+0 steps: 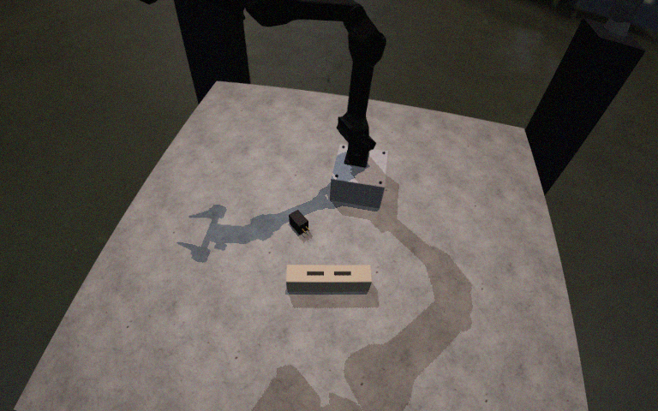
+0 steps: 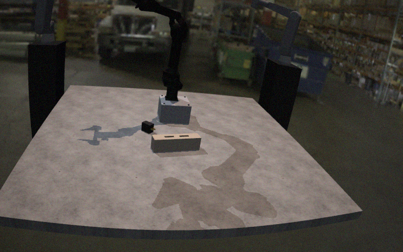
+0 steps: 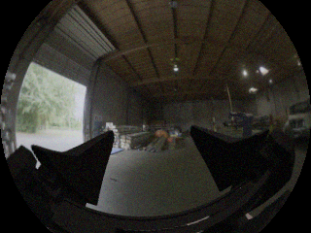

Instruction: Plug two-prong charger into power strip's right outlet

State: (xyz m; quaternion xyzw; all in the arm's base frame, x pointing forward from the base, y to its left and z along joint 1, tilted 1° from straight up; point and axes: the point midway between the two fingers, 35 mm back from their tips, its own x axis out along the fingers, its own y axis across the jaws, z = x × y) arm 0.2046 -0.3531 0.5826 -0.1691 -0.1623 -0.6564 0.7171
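Now: gripper tip 66 cm above the black two-prong charger, 29 cm to the right of it and 1 cm short of it.
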